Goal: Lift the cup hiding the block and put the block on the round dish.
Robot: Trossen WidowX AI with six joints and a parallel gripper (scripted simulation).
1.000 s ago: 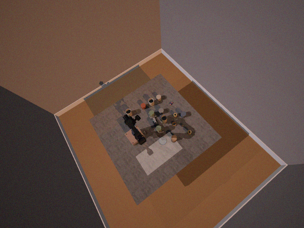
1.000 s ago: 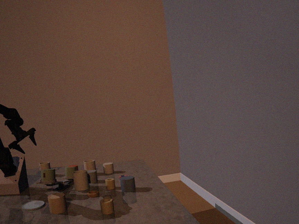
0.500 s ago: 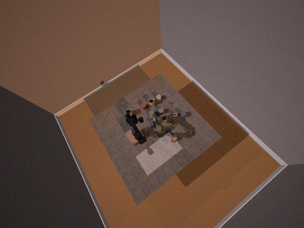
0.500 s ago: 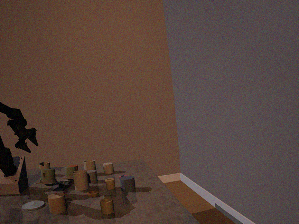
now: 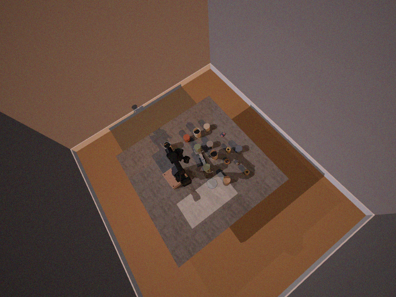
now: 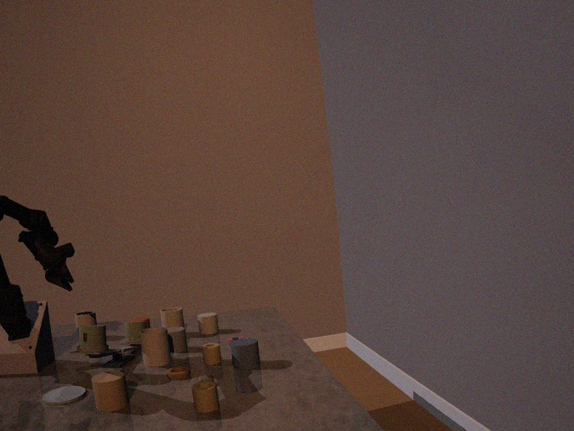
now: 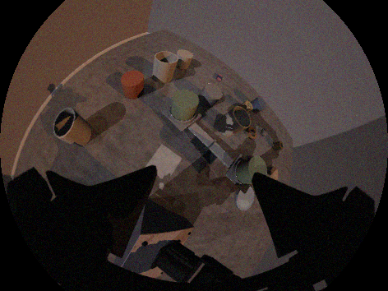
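Now: gripper tip 180 mm short of the pale green block, 50 mm to the right of it and 190 mm above it. The rest, counted from my gripper tip: beam 130 mm ahead, 80 mm to the right, 190 mm below; then red piece 170 mm ahead, 220 mm to the left, 190 mm below; then green cup 80 mm ahead, 200 mm to the right, 120 mm below.
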